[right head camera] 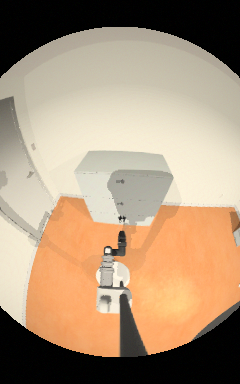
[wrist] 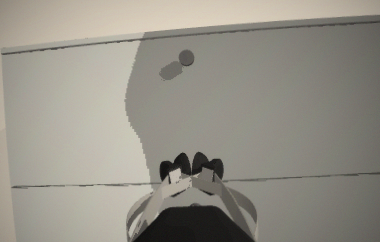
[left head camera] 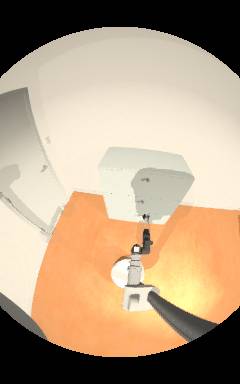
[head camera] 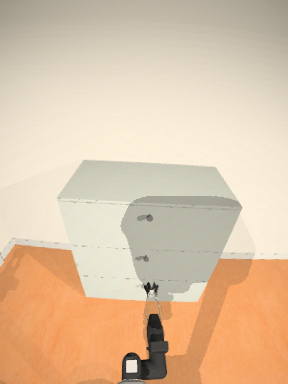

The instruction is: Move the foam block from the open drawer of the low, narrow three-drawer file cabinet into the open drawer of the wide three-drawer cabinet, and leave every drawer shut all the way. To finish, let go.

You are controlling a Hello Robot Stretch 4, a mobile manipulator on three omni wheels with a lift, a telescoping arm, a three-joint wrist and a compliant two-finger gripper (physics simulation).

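Frame: origin at the robot's base, x ahead, y left, z up, level; centimetres.
Where they show: gripper, fingertip midpoint: (right head camera: 121, 215) (wrist: 191, 166) (left head camera: 145, 213) (head camera: 150, 282); robot's base at its link origin: (right head camera: 113, 275) (left head camera: 126, 272).
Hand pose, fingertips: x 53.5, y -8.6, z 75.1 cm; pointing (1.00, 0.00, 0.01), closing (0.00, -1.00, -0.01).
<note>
Things, the pixels of their top centre, and the offset from my fingertips. "spot": a spot on its surface instead. Level surfaces: height alone.
- wide three-drawer cabinet at a spot on its surface: (wrist: 65, 110) spot: dx +27.5, dy +29.0, dz +8.6 cm
- round knob at a spot on its surface: (wrist: 186, 57) (head camera: 149, 219) spot: dx +22.6, dy +0.1, dz +17.7 cm
- grey door at a spot on its surface: (left head camera: 22, 145) spot: dx +33.3, dy +137.7, dz +59.3 cm
- Orange floor at its surface level: dz -77.8 cm
The wide three-drawer cabinet (head camera: 100, 225) (left head camera: 117, 187) (right head camera: 95, 187) (wrist: 65, 110) stands against the wall, and its drawer fronts look flush. A round knob (head camera: 149, 218) (wrist: 186, 57) is on the top drawer, and another knob (head camera: 145, 258) is on the middle one. My gripper (head camera: 151, 288) (left head camera: 146, 217) (right head camera: 122, 218) (wrist: 191, 166) is shut and empty in front of the cabinet. In the wrist view its fingertips overlap the area by the seam below the top drawer, under the top knob. The foam block does not show, and the narrow file cabinet cannot be made out clearly.
A grey door (left head camera: 22, 145) (right head camera: 10, 150) with a handle is at the left. Part of a grey object (right head camera: 237, 237) shows at the right edge of the right head view. Orange floor (head camera: 245, 320) lies in front of the cabinet and on both sides.
</note>
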